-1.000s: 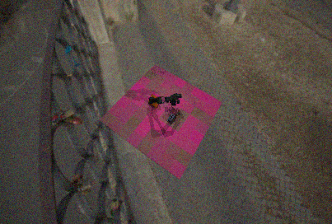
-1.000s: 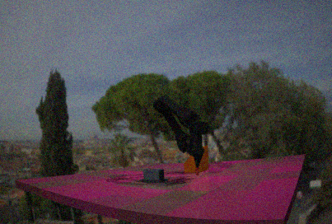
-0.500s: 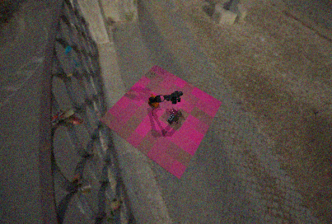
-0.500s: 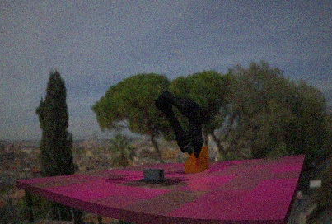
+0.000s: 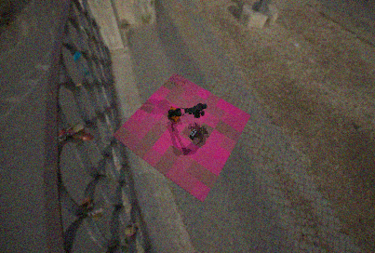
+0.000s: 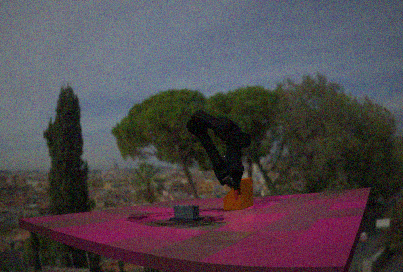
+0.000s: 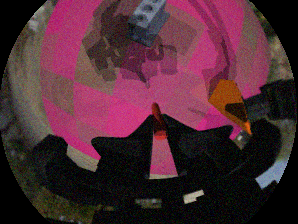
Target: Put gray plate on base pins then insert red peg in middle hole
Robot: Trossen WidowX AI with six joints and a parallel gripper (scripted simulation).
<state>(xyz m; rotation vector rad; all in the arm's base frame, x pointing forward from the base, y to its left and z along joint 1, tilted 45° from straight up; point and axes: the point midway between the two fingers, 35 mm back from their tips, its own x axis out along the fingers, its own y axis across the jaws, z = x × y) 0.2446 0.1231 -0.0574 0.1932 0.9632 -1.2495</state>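
Now: gripper tip 17 cm to the left of the gray plate, 10 cm short of it and 6 cm above it. From my gripper tip the other things lie so: red peg right at my gripper tip.
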